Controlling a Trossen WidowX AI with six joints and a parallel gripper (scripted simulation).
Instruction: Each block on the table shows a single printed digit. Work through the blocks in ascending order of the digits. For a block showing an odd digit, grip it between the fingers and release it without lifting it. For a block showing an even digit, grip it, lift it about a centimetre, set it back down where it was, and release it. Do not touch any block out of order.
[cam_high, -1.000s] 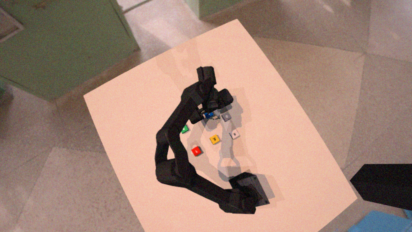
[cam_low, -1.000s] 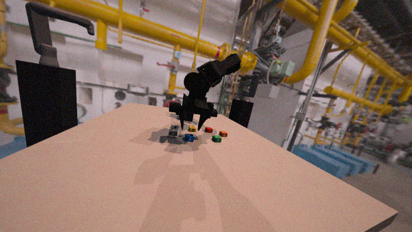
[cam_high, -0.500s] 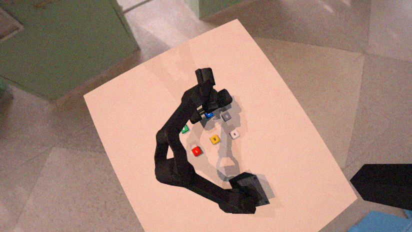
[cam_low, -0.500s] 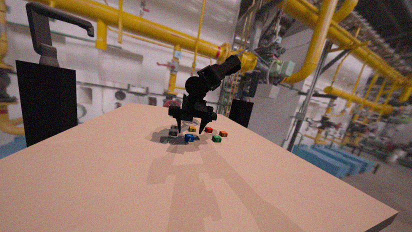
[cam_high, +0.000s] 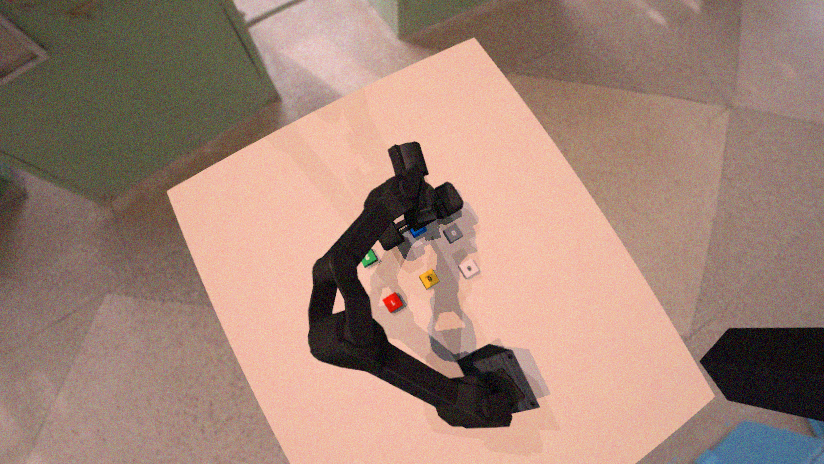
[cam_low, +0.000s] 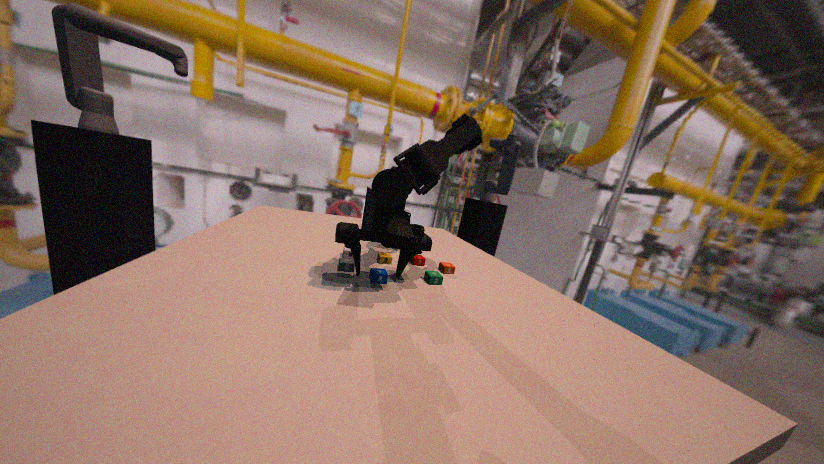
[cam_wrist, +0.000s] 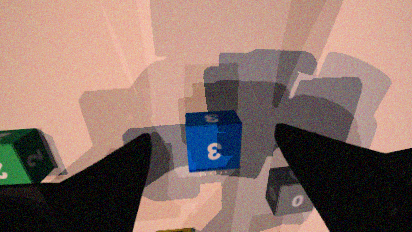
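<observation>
The blue block lies right at my gripper tip. From my gripper tip the other things lie so: grey block: 6 cm behind, 6 cm to the right; then yellow block: 11 cm behind, 5 cm to the left; then green block: 1 cm ahead, 13 cm to the left.
</observation>
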